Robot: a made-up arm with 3 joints. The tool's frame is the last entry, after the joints. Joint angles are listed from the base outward. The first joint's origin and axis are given. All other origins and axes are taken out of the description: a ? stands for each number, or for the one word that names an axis. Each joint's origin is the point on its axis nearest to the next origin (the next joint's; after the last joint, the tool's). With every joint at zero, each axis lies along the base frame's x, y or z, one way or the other. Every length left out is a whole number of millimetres.
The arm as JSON. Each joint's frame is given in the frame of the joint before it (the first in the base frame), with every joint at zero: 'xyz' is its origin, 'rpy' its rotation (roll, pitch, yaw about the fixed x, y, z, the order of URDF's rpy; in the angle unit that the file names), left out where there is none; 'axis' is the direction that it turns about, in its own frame. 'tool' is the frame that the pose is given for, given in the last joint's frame.
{
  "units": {
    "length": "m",
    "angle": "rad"
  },
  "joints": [
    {
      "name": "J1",
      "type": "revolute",
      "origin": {
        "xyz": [
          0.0,
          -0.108,
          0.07
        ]
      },
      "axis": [
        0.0,
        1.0,
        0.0
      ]
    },
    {
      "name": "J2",
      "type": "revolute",
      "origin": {
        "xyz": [
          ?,
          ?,
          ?
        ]
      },
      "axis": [
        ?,
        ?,
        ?
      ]
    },
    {
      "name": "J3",
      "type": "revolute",
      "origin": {
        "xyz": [
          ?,
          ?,
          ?
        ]
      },
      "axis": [
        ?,
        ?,
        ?
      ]
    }
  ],
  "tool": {
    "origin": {
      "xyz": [
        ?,
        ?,
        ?
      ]
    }
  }
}
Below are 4 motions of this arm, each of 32 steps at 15 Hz.
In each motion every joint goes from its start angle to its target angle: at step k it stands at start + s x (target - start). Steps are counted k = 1, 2, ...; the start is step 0. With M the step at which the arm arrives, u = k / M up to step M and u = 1 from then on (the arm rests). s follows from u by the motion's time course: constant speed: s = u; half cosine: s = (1 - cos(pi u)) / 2; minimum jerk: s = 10 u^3 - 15 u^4 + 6 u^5.
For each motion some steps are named. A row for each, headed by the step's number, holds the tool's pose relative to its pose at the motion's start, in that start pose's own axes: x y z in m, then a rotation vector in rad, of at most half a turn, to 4 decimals.
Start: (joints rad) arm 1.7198 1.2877 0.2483
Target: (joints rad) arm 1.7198 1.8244 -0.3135
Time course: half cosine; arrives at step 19
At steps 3, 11, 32:
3: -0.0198 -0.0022 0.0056 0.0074 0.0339 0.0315
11: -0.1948 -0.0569 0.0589 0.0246 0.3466 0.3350
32: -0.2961 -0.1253 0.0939 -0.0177 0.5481 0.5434

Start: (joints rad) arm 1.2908 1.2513 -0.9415
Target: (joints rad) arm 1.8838 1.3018 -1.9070
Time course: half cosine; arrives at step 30
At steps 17, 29, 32:
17: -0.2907 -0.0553 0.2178 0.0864 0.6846 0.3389
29: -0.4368 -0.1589 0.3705 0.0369 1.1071 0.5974
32: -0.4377 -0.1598 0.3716 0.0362 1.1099 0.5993

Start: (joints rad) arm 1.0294 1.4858 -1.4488
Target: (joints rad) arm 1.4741 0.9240 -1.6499
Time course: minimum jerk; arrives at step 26
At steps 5, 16, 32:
5: -0.0199 0.0030 0.0194 0.0318 0.0128 0.0195
16: -0.2570 -0.0465 0.2679 0.4106 0.2285 0.2847
32: -0.3405 -0.1155 0.3736 0.5638 0.3541 0.4105

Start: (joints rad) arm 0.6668 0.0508 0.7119
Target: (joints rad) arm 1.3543 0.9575 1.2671
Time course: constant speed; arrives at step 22
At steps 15, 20, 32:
15: 0.0154 -0.1064 0.4330 0.5750 0.0796 0.2430
20: 0.0991 -0.1814 0.5612 0.8064 0.1002 0.2152
32: 0.1421 -0.2163 0.6050 0.8998 0.1075 0.1873

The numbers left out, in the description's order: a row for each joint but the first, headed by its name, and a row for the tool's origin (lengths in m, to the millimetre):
J2: xyz -0.35 0.0 -0.039, axis 0.0 0.0 1.0
J3: xyz -0.041 0.565 0.0, axis 0.0 -1.0 0.0
tool: xyz -0.031 0.0 -0.062

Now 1 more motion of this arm.
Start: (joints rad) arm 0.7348 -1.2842 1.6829
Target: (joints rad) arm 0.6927 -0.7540 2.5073
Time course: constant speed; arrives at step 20
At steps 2, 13, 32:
2: 0.0094 0.0008 0.0273 0.0518 -0.0837 -0.0121
13: 0.0608 -0.0234 0.1836 0.3148 -0.5426 -0.1526
32: 0.0899 -0.0668 0.2836 0.4539 -0.8268 -0.3057

